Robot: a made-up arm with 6 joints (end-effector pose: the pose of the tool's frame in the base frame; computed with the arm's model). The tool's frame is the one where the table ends. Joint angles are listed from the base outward.
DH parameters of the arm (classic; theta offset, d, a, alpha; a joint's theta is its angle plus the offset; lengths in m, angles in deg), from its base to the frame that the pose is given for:
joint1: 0 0.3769 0 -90
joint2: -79.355 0 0.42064 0
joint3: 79.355 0 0.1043 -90
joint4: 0 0.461 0 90
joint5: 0 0 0.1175 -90
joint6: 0 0.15 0 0
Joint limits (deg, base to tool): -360..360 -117.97..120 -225..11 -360..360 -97..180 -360..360
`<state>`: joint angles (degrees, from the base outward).
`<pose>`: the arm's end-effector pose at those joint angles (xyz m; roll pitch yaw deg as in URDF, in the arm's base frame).
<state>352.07 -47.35 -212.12 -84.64 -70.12 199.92</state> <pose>-0.6371 0.2707 0.6683 91.63 -31.63 -168.27</pose>
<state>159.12 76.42 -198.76 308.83 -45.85 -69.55</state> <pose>-0.7134 0.1142 0.8443 16.02 38.45 -118.00</pose>
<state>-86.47 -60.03 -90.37 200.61 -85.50 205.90</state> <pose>0.0493 0.1084 0.9381 -125.48 -47.43 -126.34</pose>
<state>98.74 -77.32 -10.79 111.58 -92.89 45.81</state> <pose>0.1396 -0.0278 0.5837 -118.09 39.09 -103.71</pose>
